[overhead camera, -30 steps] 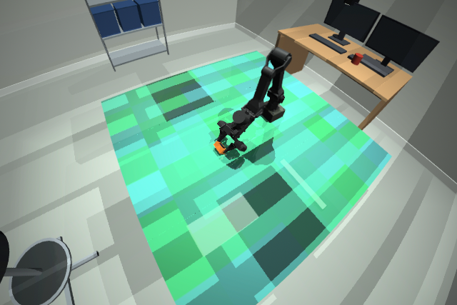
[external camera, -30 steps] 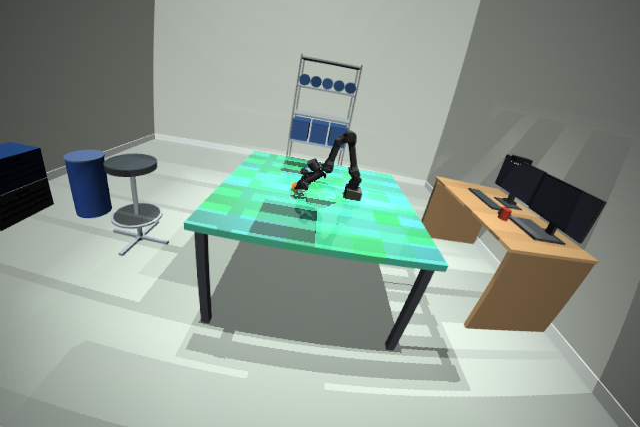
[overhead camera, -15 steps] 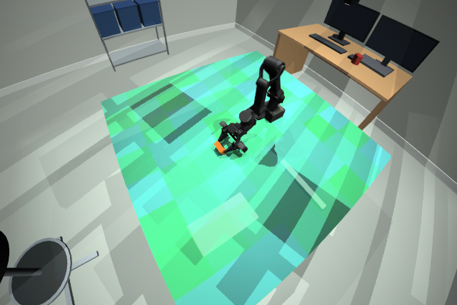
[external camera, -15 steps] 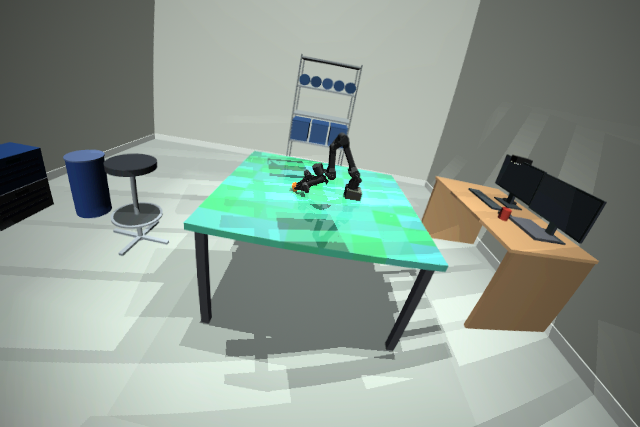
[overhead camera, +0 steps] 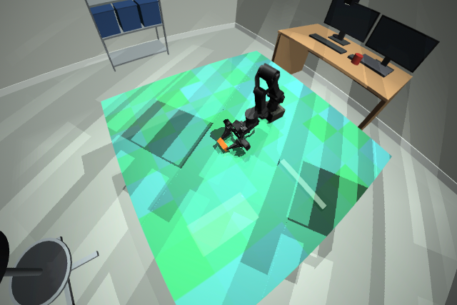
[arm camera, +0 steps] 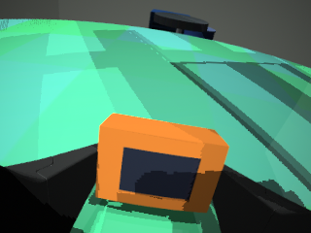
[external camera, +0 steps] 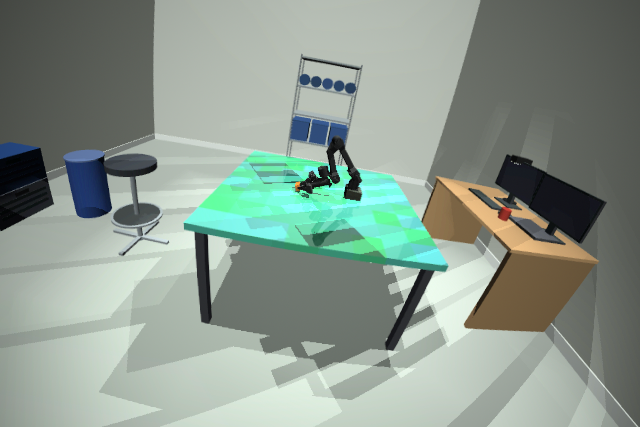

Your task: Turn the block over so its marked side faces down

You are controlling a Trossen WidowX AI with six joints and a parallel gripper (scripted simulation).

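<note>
My gripper tip is 10 mm past the orange block.
</note>
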